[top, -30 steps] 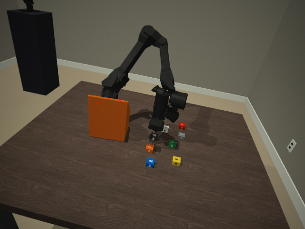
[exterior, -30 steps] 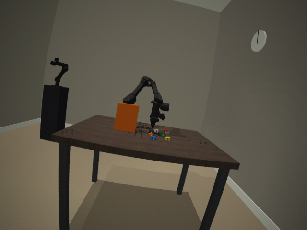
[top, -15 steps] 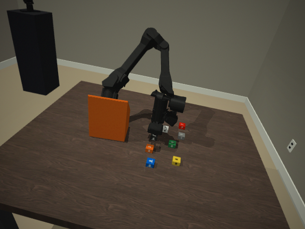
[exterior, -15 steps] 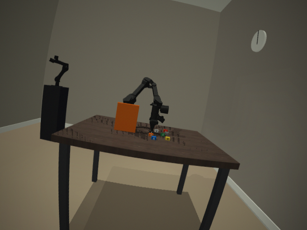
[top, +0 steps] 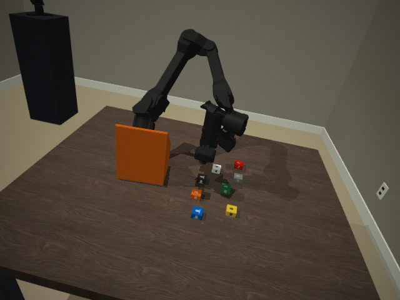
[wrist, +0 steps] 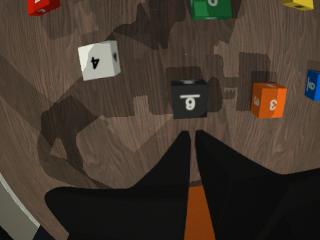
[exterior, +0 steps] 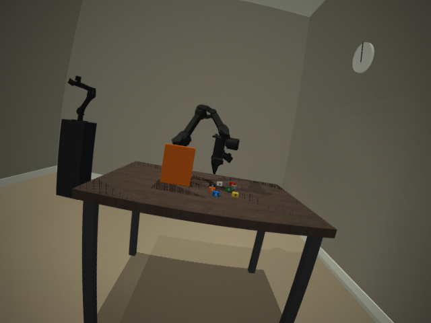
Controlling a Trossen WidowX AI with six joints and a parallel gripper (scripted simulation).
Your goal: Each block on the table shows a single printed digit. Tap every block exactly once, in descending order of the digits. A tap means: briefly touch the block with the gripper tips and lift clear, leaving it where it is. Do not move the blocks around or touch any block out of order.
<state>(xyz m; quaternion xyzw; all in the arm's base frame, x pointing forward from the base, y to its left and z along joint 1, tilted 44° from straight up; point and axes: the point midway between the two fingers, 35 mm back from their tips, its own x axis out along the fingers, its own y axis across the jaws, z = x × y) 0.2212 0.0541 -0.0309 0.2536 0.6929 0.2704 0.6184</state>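
My gripper tip is now 5 cm short of the white block, 7 cm to the right of it and 6 cm above it. The rest, counted from my gripper tip: green block (9 cm ahead, 3 cm to the right, 6 cm below); orange block (9 cm to the right, 6 cm below); black block (1 cm to the right, 6 cm below).
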